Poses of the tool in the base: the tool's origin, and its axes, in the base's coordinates. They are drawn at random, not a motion.
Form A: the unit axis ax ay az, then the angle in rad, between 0 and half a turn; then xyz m.
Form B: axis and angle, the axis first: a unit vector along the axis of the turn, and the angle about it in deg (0 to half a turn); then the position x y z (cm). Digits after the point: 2 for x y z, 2 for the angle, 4 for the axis.
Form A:
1: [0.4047 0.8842 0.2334 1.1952 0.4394 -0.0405 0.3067]
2: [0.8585 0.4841 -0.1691 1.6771 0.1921 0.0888 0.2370]
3: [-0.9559 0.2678 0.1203 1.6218 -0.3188 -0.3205 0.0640]
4: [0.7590 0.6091 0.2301 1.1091 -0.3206 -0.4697 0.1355]
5: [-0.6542 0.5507 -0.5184 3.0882 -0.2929 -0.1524 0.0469]
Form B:
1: [0.4047 0.8842 0.2334 68.48 43.94 -4.05 30.67]
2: [0.8585 0.4841 -0.1691 96.09 19.21 8.88 23.70]
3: [-0.9559 0.2678 0.1203 92.92 -31.88 -32.05 6.40]
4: [0.7590 0.6091 0.2301 63.55 -32.06 -46.97 13.55]
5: [-0.6542 0.5507 -0.5184 176.94 -29.29 -15.24 4.69]
